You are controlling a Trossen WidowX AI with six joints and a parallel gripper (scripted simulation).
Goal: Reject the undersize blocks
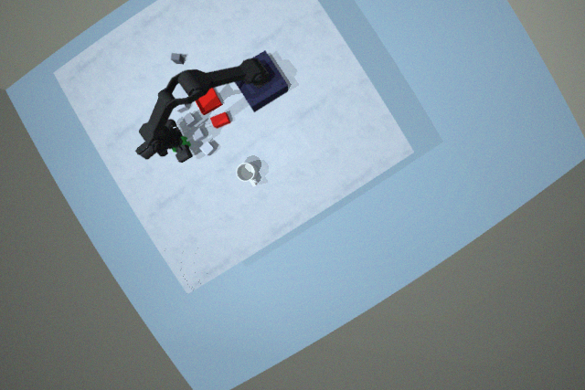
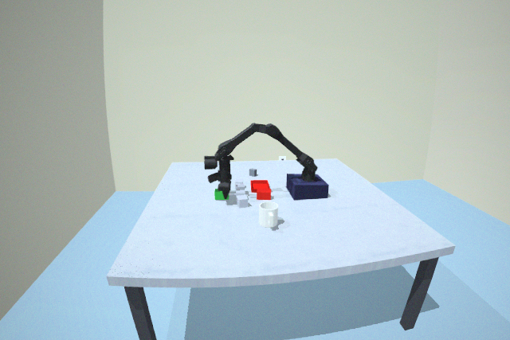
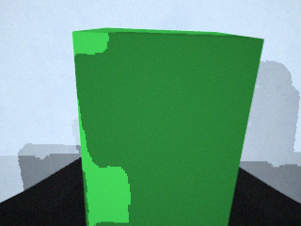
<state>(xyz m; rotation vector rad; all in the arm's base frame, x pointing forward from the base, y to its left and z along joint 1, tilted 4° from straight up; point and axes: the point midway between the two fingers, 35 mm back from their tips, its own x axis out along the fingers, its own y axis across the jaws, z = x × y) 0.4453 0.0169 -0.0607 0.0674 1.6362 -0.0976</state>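
The red block is 17 cm behind my gripper tip, 1 cm to the left of it and 1 cm above it. Round my gripper tip: white mug (29 cm to the left, 17 cm behind, 2 cm above); then green GO gauge (2 cm above, 1 cm behind); then red reject tray (20 cm behind, 13 cm to the right).
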